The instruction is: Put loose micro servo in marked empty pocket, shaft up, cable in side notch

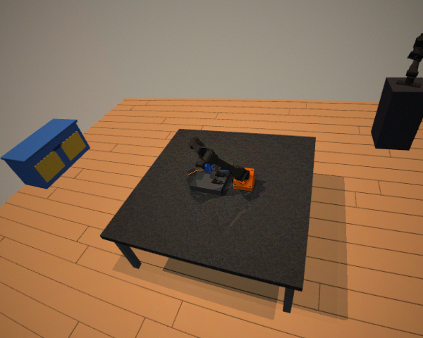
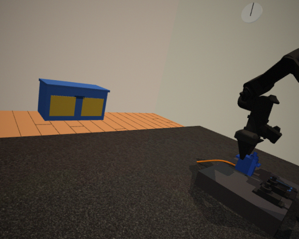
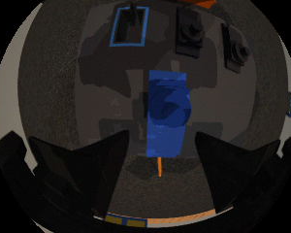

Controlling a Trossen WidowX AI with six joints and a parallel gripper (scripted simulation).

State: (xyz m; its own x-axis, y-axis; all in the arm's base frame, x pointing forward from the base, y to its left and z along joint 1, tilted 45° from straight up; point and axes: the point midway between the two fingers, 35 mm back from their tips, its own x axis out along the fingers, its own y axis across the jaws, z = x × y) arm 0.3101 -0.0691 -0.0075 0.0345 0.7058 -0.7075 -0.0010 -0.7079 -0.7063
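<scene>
My gripper tip is now 1 cm past the dark deck, 2 cm to the right of it and 7 cm above it.
</scene>
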